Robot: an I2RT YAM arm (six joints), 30 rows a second.
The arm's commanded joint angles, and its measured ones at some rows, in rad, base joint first. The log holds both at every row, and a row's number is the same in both.
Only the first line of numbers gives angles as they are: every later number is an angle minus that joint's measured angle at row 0.
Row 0, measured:
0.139 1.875 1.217 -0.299 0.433 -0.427
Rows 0 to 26, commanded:
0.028 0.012 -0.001 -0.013 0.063 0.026
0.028 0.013 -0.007 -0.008 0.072 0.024
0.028 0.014 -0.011 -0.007 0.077 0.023
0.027 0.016 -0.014 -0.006 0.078 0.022
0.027 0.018 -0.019 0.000 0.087 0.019
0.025 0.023 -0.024 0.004 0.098 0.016
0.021 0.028 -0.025 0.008 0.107 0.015
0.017 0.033 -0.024 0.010 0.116 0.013
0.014 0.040 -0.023 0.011 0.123 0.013
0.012 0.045 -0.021 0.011 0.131 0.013
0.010 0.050 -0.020 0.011 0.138 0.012
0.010 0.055 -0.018 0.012 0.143 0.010
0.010 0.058 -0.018 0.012 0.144 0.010
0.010 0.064 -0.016 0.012 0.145 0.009
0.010 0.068 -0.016 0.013 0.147 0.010
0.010 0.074 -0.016 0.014 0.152 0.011
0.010 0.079 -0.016 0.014 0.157 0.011
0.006 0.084 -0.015 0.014 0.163 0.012
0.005 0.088 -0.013 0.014 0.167 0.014
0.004 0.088 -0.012 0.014 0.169 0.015
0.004 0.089 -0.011 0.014 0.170 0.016
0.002 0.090 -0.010 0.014 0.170 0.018
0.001 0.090 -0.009 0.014 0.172 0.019
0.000 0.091 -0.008 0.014 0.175 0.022
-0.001 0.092 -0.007 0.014 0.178 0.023
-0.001 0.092 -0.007 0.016 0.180 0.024
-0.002 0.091 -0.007 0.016 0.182 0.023
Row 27, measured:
0.012 0.061 -0.013 0.034 0.159 0.005
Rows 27 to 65, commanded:
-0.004 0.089 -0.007 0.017 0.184 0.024
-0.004 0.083 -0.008 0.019 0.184 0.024
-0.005 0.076 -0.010 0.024 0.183 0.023
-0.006 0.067 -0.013 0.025 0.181 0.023
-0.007 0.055 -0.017 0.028 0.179 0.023
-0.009 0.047 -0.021 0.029 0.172 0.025
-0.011 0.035 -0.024 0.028 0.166 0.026
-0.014 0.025 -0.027 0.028 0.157 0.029
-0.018 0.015 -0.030 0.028 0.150 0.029
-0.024 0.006 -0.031 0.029 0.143 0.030
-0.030 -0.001 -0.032 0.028 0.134 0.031
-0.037 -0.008 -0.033 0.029 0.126 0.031
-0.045 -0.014 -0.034 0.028 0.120 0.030
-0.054 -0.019 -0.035 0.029 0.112 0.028
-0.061 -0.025 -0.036 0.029 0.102 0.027
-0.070 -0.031 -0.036 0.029 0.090 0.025
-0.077 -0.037 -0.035 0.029 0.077 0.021
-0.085 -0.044 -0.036 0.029 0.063 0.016
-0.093 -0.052 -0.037 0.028 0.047 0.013
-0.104 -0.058 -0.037 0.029 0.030 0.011
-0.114 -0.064 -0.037 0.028 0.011 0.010
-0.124 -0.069 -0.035 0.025 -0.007 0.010
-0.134 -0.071 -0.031 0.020 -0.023 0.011
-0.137 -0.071 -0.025 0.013 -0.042 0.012
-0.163 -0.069 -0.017 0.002 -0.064 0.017
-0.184 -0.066 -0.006 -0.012 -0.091 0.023
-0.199 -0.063 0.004 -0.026 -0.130 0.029
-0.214 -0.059 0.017 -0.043 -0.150 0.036
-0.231 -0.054 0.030 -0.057 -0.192 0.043
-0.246 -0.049 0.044 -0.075 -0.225 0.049
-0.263 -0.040 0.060 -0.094 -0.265 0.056
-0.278 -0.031 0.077 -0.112 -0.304 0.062
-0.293 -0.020 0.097 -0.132 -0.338 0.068
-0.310 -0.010 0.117 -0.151 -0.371 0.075
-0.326 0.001 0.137 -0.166 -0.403 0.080
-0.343 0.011 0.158 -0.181 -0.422 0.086
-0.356 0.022 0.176 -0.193 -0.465 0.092
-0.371 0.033 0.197 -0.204 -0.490 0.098
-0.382 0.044 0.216 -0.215 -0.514 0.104
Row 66, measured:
-0.326 0.001 0.134 -0.150 -0.357 0.067
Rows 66 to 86, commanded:
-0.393 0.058 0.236 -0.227 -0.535 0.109
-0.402 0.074 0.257 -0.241 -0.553 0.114
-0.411 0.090 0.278 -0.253 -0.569 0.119
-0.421 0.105 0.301 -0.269 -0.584 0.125
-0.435 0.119 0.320 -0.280 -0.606 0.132
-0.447 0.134 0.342 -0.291 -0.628 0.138
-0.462 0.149 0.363 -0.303 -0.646 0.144
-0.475 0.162 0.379 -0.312 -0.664 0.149
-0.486 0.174 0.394 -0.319 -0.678 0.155
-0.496 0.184 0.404 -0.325 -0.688 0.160
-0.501 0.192 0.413 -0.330 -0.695 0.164
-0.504 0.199 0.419 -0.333 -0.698 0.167
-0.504 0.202 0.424 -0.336 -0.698 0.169
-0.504 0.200 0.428 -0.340 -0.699 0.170
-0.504 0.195 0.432 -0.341 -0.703 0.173
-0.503 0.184 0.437 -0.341 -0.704 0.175
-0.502 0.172 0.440 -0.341 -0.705 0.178
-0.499 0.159 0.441 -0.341 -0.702 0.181
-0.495 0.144 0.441 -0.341 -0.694 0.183
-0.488 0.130 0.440 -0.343 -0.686 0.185
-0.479 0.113 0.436 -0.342 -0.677 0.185
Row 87, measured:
-0.493 0.184 0.412 -0.328 -0.688 0.170
